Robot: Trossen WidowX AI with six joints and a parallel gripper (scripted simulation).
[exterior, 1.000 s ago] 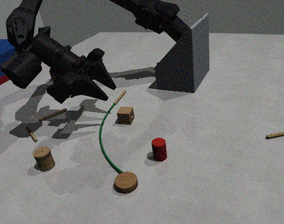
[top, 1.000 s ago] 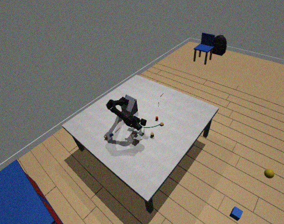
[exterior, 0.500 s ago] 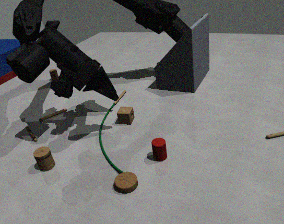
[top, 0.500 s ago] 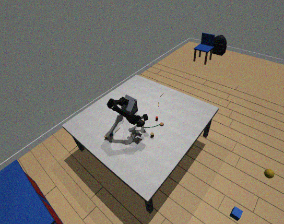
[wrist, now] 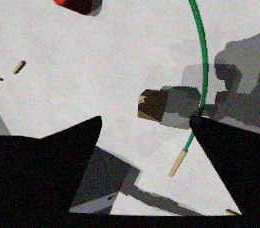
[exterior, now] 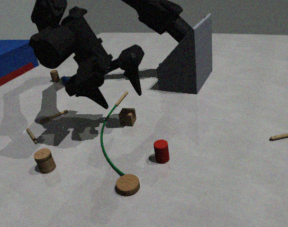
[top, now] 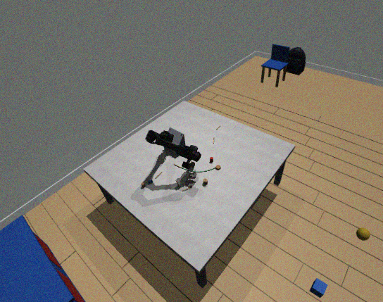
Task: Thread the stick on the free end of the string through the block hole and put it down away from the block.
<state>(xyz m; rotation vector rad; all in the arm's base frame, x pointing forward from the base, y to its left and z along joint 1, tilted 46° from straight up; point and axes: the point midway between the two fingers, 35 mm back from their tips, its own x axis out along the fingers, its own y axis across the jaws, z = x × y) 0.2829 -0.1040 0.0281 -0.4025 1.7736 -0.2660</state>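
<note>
Right now my gripper tip is 40 mm above the wooden block. Round my gripper tip: red cylinder (100 mm ahead, 120 mm to the left, 40 mm below); blue piece (180 mm behind, 310 mm to the right, 50 mm below); round wooden button (190 mm ahead, 90 mm to the left, 50 mm below).
</note>
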